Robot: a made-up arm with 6 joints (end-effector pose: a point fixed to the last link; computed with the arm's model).
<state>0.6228 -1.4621 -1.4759 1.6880 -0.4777 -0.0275</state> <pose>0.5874 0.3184 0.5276 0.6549 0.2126 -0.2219 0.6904</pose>
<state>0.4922 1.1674 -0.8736 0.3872 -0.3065 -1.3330</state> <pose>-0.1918 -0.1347 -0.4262 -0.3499 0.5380 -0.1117 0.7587</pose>
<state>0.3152 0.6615 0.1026 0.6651 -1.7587 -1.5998</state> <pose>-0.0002 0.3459 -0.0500 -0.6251 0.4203 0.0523 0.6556</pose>
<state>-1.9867 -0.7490 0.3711 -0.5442 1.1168 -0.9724</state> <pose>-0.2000 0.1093 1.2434 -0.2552 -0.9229 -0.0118 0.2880</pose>
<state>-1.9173 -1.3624 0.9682 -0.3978 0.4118 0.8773</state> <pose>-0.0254 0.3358 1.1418 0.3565 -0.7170 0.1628 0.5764</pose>
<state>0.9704 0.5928 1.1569 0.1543 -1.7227 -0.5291</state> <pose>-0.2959 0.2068 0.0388 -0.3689 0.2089 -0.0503 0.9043</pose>
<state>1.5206 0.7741 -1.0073 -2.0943 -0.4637 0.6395</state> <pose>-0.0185 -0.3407 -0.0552 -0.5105 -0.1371 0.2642 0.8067</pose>
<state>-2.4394 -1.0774 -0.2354 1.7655 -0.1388 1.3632</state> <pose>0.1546 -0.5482 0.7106 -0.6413 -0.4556 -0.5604 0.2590</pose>
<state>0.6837 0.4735 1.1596 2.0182 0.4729 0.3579</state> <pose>-0.7429 0.4833 -0.0464 0.1351 -0.9524 0.2731 0.0058</pose>
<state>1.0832 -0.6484 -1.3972 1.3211 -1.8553 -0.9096</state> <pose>0.2978 0.0337 0.2901 -0.2897 0.1714 -0.8214 0.4604</pose>
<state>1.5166 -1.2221 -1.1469 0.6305 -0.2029 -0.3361</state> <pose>0.6471 0.4183 0.1605 -0.1091 -0.2162 0.0155 0.9701</pose>
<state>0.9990 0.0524 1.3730 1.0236 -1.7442 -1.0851</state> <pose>-0.2497 0.1785 -0.0223 -0.7448 0.1474 0.3857 0.5243</pose>
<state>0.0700 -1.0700 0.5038 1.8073 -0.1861 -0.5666</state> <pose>0.3522 0.7652 -0.0281 -0.0699 0.2438 0.1960 0.9473</pose>
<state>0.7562 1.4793 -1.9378 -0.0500 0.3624 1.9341</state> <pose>-0.4089 -0.5854 0.1605 0.1150 -0.3436 -0.9277 0.0900</pose>
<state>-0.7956 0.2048 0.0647 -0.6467 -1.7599 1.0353</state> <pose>0.1055 0.5899 0.3481 -0.8924 0.1033 0.4394 0.0030</pose>
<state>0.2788 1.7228 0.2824 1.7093 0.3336 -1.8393</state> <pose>-0.4975 0.9065 0.0557 0.6248 0.6591 0.0662 0.4133</pose>
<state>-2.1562 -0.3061 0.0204 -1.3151 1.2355 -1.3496</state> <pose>-0.1189 -0.1151 1.2555 -0.4000 -0.8099 -0.2753 0.3292</pose>
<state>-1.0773 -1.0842 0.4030 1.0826 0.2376 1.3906</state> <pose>0.2245 0.6284 1.0148 0.7228 0.4054 0.1844 0.5284</pose>
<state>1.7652 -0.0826 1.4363 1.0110 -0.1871 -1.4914</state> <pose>-0.6706 -0.2922 0.0141 -0.1884 0.7300 0.6369 0.1612</pose>
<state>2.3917 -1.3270 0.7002 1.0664 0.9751 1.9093</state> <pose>-0.3800 -0.6466 0.0234 -0.7059 0.2394 -0.6536 0.1310</pose>
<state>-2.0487 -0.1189 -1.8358 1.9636 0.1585 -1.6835</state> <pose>0.7605 0.4117 0.5450 -0.9898 -0.0624 0.1041 0.0744</pose>
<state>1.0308 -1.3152 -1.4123 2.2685 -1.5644 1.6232</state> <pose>0.4244 0.2072 0.3505 -0.3682 -0.0750 0.9229 0.0840</pose>
